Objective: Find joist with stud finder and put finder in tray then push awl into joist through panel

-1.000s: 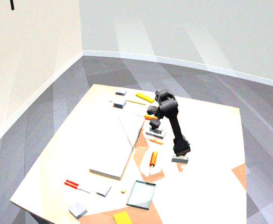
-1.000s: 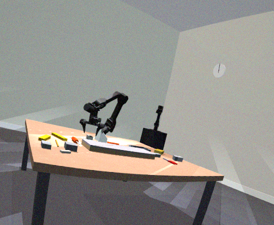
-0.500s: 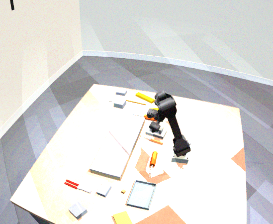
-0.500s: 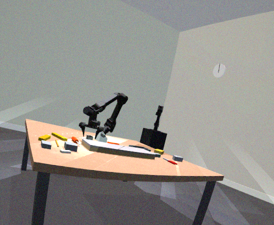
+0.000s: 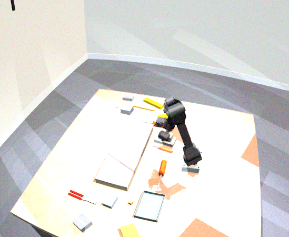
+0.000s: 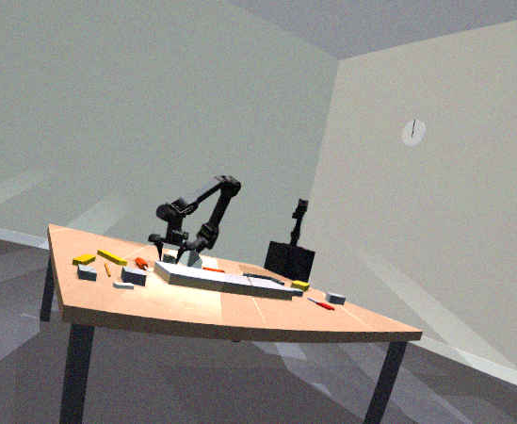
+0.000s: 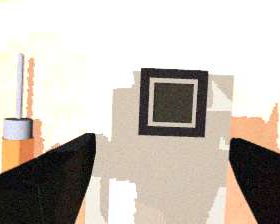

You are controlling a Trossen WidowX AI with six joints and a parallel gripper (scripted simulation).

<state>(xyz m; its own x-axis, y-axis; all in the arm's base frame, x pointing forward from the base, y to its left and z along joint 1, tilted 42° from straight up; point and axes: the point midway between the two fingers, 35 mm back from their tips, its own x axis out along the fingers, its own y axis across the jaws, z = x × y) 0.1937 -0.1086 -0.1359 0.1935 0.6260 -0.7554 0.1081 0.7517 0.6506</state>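
Now: the awl 8 cm to the left of my gripper tip and 2 cm below it. From my gripper tip the other things lie so: pencil: 28 cm to the right, 23 cm ahead, 2 cm below; then square indicator window: 3 cm above, 2 cm ahead; then stud finder: 2 cm above, 1 cm ahead.
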